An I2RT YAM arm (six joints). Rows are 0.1 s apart.
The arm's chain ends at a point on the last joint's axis. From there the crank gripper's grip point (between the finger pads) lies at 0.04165 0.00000 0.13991 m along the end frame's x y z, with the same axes.
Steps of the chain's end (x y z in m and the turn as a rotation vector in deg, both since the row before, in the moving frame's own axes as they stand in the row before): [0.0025, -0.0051, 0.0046, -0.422, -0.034, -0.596]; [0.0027, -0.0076, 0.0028, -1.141, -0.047, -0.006]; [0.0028, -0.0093, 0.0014, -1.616, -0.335, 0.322]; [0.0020, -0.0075, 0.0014, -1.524, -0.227, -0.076]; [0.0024, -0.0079, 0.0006, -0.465, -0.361, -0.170]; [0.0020, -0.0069, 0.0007, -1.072, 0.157, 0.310]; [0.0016, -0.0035, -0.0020, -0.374, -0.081, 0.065]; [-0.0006, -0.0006, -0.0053, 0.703, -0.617, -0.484]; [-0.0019, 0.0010, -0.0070, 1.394, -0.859, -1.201]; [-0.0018, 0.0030, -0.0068, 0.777, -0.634, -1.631]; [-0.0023, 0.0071, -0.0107, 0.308, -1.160, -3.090]
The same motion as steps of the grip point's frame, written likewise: [0.0024, -0.0045, 0.0046, -0.422, -0.034, -0.596]; [0.0026, -0.0048, 0.0028, -1.141, -0.047, -0.006]; [0.0020, -0.0051, 0.0016, -1.616, -0.335, 0.322]; [0.0014, -0.0038, 0.0015, -1.524, -0.227, -0.076]; [0.0015, -0.0069, 0.0009, -0.465, -0.361, -0.170]; [0.0024, -0.0041, 0.0006, -1.072, 0.157, 0.310]; [0.0014, -0.0025, -0.0019, -0.374, -0.081, 0.065]; [-0.0021, -0.0027, -0.0049, 0.703, -0.617, -0.484]; [-0.0040, -0.0033, -0.0064, 1.394, -0.859, -1.201]; [-0.0034, -0.0001, -0.0064, 0.777, -0.634, -1.631]; [-0.0052, 0.0042, -0.0099, 0.308, -1.160, -3.090]
